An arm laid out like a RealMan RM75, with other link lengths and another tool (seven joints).
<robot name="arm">
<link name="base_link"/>
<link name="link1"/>
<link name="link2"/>
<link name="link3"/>
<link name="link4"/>
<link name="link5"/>
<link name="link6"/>
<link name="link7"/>
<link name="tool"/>
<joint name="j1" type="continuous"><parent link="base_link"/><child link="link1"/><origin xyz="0 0 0.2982"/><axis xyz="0 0 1"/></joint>
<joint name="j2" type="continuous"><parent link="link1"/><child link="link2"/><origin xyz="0 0 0"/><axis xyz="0 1 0"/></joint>
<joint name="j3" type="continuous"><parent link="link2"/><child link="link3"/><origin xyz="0 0 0.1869"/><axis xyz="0 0 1"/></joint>
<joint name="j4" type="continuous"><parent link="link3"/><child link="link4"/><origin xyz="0 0 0"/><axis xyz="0 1 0"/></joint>
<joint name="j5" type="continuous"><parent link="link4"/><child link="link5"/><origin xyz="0 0 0.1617"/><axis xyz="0 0 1"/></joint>
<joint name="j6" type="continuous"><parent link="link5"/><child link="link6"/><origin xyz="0 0 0"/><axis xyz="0 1 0"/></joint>
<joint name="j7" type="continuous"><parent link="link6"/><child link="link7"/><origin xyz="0 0 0.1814"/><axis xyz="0 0 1"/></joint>
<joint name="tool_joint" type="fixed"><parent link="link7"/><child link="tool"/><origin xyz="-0.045 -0.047 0.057" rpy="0 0.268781 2.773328"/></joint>
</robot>
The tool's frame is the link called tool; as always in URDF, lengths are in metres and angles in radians. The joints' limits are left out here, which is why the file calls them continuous.
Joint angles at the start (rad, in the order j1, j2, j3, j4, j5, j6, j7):
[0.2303 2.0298 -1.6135 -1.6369 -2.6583 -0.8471 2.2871]
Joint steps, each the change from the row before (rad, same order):
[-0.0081 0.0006 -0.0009 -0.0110 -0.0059 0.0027 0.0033]
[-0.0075 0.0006 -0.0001 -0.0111 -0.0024 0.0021 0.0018]
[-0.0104 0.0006 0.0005 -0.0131 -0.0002 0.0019 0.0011]
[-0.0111 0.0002 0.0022 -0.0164 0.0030 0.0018 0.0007]
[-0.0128 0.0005 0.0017 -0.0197 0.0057 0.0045 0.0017]
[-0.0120 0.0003 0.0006 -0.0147 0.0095 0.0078 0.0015]
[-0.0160 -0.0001 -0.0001 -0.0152 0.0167 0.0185 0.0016]
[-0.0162 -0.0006 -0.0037 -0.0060 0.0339 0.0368 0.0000]
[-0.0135 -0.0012 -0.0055 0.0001 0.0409 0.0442 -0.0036]
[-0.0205 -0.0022 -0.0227 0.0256 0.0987 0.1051 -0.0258]
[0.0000 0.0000 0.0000 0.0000 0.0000 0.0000 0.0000]
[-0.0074 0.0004 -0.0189 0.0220 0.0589 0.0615 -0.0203]
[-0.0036 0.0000 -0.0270 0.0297 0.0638 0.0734 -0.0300]
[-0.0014 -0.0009 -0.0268 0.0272 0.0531 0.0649 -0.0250]
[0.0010 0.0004 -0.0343 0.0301 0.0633 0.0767 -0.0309]
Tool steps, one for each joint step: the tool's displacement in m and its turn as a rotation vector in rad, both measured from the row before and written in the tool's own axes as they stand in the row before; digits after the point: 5 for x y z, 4 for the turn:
[0.00004 0.00149 -0.00199 -0.0082 -0.0016 -0.0019]
[0.00056 0.00154 -0.00190 -0.0078 0.0008 -0.0008]
[0.00027 0.00142 -0.00241 -0.0084 0.0011 0.0013]
[0.00093 0.00238 -0.00299 -0.0112 0.0036 0.0022]
[0.00204 0.00316 -0.00344 -0.0150 0.0075 0.0037]
[0.00186 0.00252 -0.00279 -0.0139 0.0092 0.0069]
[0.00255 0.00386 -0.00353 -0.0223 0.0152 0.0112]
[0.00410 0.00434 -0.00269 -0.0294 0.0283 0.0216]
[0.00478 0.00460 -0.00198 -0.0313 0.0328 0.0230]
[0.00827 0.00546 -0.00099 -0.0557 0.0682 0.0485]
[0.00000 0.00000 0.00000 0.0000 0.0000 0.0000]
[0.00412 0.00116 0.00079 -0.0279 0.0366 0.0287]
[0.00433 0.00057 0.00165 -0.0296 0.0373 0.0234]
[0.00255 0.00018 0.00127 -0.0260 0.0270 0.0193]
[0.00345 0.00020 0.00158 -0.0319 0.0304 0.0224]

